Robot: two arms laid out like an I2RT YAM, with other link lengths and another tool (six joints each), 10 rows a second.
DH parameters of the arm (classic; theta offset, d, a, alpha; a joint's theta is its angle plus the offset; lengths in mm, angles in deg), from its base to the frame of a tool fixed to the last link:
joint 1: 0 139.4 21.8 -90
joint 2: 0 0 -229.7 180
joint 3: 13.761 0 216.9 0
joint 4: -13.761 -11.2 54.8 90
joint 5: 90 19 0 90
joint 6: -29.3 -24 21.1 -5.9
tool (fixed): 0 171 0 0
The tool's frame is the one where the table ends.
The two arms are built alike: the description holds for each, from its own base.
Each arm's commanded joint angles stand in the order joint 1, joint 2, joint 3, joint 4, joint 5, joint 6.
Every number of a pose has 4 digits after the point.
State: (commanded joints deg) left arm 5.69 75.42 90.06 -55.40 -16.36 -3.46; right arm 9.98 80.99 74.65 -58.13 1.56 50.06
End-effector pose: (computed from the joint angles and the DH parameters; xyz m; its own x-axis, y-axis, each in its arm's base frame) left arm 0.2896 0.0552 0.3156 0.6101 -0.7501 0.2552 -0.4494 -0.5929 -0.6682; right arm 0.2459 0.0369 0.1949 -0.1638 -0.9779 -0.1298 -0.9277 0.1975 -0.3168
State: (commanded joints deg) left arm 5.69 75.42 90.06 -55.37 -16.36 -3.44; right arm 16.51 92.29 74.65 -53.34 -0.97 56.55
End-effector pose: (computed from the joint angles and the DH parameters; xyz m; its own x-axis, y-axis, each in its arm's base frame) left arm 0.2897 0.0552 0.3157 0.6098 -0.7503 0.2552 -0.4493 -0.5926 -0.6685; right arm 0.2590 0.0799 0.1497 -0.1577 -0.9739 -0.1634 -0.9650 0.1871 -0.1837
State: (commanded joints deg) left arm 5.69 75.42 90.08 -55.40 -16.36 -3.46; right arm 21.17 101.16 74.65 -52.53 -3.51 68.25
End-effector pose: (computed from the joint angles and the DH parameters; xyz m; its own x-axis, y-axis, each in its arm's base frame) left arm 0.2896 0.0552 0.3157 0.6100 -0.7501 0.2554 -0.4492 -0.5929 -0.6684; right arm 0.2473 0.1116 0.1109 -0.2868 -0.9435 -0.1663 -0.9563 0.2922 -0.0088
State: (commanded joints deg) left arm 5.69 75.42 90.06 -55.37 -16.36 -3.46; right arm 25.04 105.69 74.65 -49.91 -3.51 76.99
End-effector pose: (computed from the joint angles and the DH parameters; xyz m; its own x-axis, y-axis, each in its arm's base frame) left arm 0.2897 0.0552 0.3157 0.6100 -0.7501 0.2555 -0.4491 -0.5929 -0.6685; right arm 0.2427 0.1343 0.0906 -0.3714 -0.9151 -0.1570 -0.9282 0.3698 0.0405
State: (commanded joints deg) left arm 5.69 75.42 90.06 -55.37 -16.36 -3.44; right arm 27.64 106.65 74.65 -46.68 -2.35 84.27
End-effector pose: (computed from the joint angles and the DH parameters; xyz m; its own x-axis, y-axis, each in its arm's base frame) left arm 0.2897 0.0552 0.3157 0.6098 -0.7503 0.2552 -0.4493 -0.5926 -0.6685; right arm 0.2457 0.1506 0.0857 -0.4411 -0.8784 -0.1838 -0.8952 0.4451 0.0214
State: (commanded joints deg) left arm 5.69 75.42 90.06 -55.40 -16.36 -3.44; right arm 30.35 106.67 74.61 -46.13 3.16 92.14
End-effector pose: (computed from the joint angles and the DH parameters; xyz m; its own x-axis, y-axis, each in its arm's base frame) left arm 0.2896 0.0552 0.3156 0.6100 -0.7503 0.2550 -0.4497 -0.5926 -0.6683; right arm 0.2456 0.1544 0.0852 -0.5257 -0.8360 -0.1575 -0.8424 0.5373 -0.0402
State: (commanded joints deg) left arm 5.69 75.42 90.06 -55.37 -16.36 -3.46; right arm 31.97 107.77 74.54 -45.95 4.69 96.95
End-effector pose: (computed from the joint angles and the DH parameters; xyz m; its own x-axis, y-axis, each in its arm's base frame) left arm 0.2897 0.0552 0.3157 0.6100 -0.7501 0.2555 -0.4491 -0.5929 -0.6685; right arm 0.2419 0.1597 0.0799 -0.5749 -0.8056 -0.1431 -0.8094 0.5855 -0.0443
